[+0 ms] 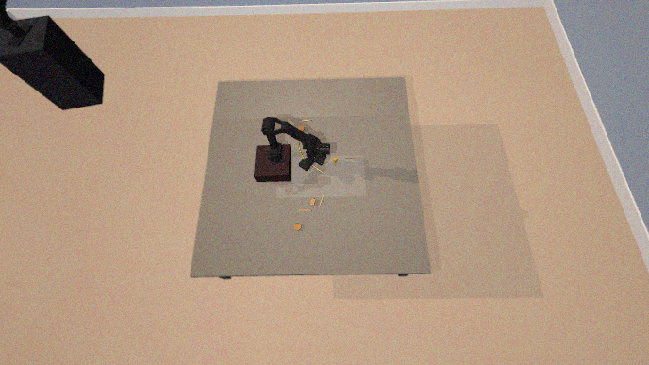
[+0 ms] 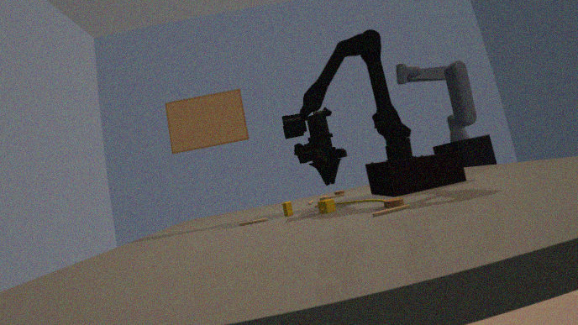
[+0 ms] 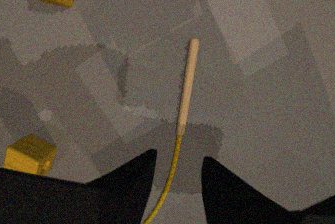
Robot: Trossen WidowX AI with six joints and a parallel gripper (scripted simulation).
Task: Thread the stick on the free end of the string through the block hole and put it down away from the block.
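Right now my gripper tip is 10 mm short of the thin wooden stick, 10 mm to the left of it and 60 mm above it. Round my gripper tip: round wooden button: 30 mm behind, 270 mm to the left, 50 mm below.
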